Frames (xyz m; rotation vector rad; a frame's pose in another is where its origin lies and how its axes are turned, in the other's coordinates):
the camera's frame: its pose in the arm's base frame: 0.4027 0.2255 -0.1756 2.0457 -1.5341 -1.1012
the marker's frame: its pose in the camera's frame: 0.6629 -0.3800 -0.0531 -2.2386 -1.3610 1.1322
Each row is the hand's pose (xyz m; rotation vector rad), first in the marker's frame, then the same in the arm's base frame.
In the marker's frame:
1: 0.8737 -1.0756 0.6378 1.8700 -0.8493 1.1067
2: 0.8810 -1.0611 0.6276 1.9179 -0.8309 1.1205
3: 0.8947 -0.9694 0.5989 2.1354 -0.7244 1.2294
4: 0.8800 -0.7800 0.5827 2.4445 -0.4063 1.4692
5: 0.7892 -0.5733 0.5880 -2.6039 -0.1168 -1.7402
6: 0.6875 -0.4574 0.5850 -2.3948 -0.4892 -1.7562
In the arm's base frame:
1: 0.0317 0.1441 0.6316 -0.2717 -1.2539 0.3591
2: 0.0376 0.1262 0.6284 -0.2265 -1.2569 0.3843
3: 0.0986 0.0548 0.6037 -0.0094 -1.2297 0.5208
4: 0.2532 -0.0396 0.5444 0.3750 -1.0741 0.7082
5: 0.4456 -0.0832 0.4345 0.7610 -0.7868 0.8100
6: 0.5586 -0.0810 0.3295 0.9770 -0.5536 0.8132

